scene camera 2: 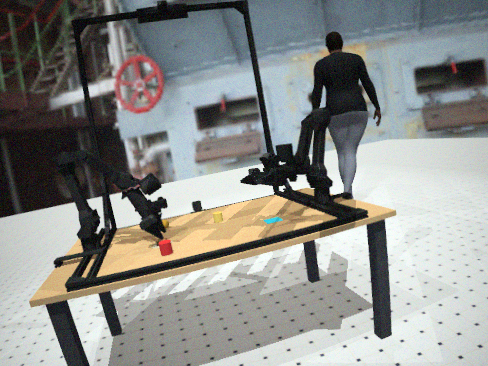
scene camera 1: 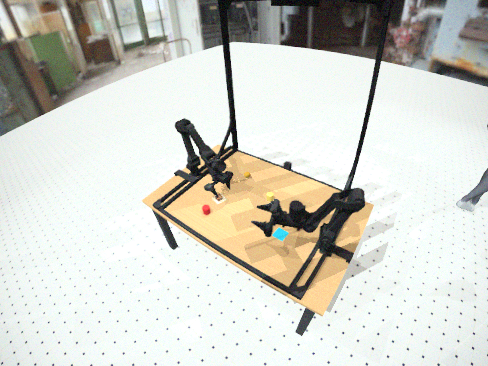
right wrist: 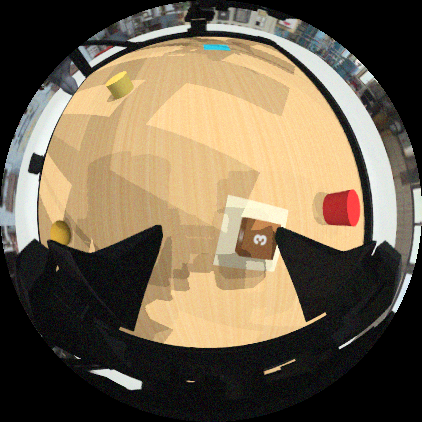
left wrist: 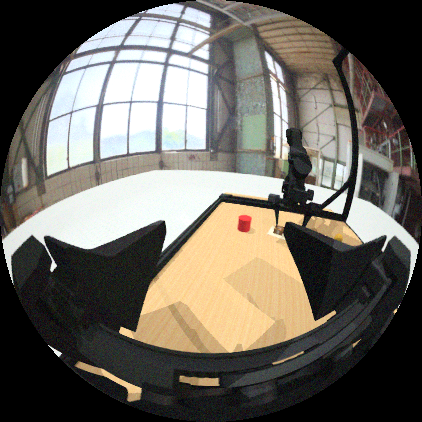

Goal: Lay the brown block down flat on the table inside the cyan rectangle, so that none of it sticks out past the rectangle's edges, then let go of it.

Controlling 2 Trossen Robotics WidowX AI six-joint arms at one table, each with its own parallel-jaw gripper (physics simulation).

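Where they show: left gripper, fingertip midpoint: [scene camera 2: 247,181] [scene camera 1: 253,213] [left wrist: 228,227]; right gripper, fingertip midpoint: [scene camera 2: 163,235] [scene camera 1: 223,193] [right wrist: 221,232]; left arm's base, origin of the base link: [scene camera 2: 323,201] [scene camera 1: 325,248] [right wrist: 198,31]; right arm's base, origin of the base link: [scene camera 2: 92,249] [scene camera 1: 195,173] [right wrist: 210,377] [left wrist: 286,204].
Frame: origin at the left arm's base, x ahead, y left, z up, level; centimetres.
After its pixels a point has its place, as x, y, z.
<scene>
The brown block [scene camera 1: 219,198] @(63.0, -20.7, -0.3) [left wrist: 279,230] @(62.2, -21.3, -0.3) [right wrist: 259,239] @(63.6, -21.9, 0.0), marked with a white 3, sits on a cream square [right wrist: 227,230] @(62.0, -23.8, -1.8). In scene camera 2 it is mostly hidden. My right gripper [scene camera 1: 223,192] @(61.5, -24.5, 0.6) [scene camera 2: 161,238] @(61.5, -24.5, 0.6) [right wrist: 221,232] @(61.5, -24.5, 0.6) is open, low over the block; in the right wrist view the block lies off-centre, close beside the right-hand finger, which overlaps its edge. Contact cannot be told. The cyan rectangle [scene camera 1: 280,234] @(23.7, -4.9, -1.8) [scene camera 2: 273,220] @(24.0, -4.6, -1.8) [right wrist: 216,47] @(24.9, -5.6, -1.8) is flat on the table, bare. My left gripper [scene camera 1: 256,215] @(35.8, 0.0, 16.3) [scene camera 2: 243,180] @(35.8, 0.0, 16.3) [left wrist: 228,227] @(35.8, 0.0, 16.3) is open and empty, raised above the table near the rectangle.
A red cylinder [scene camera 1: 206,210] @(65.5, -8.1, 1.9) [scene camera 2: 165,247] @(67.4, -7.9, 0.9) [left wrist: 244,223] @(64.5, -9.5, 1.1) [right wrist: 341,208] @(65.8, -11.8, 1.5) stands near the block. A yellow cylinder [scene camera 1: 270,195] @(34.3, -27.9, 1.9) [scene camera 2: 218,217] @(35.5, -27.0, 0.2) [right wrist: 120,85] @(36.7, -28.4, 0.5) stands mid-table towards the back. An orange-yellow ball [scene camera 1: 247,175] @(52.6, -43.4, 0.7) [right wrist: 60,233] @(53.9, -43.2, 0.8) lies farther back. Black rails run along the table's edges.
</scene>
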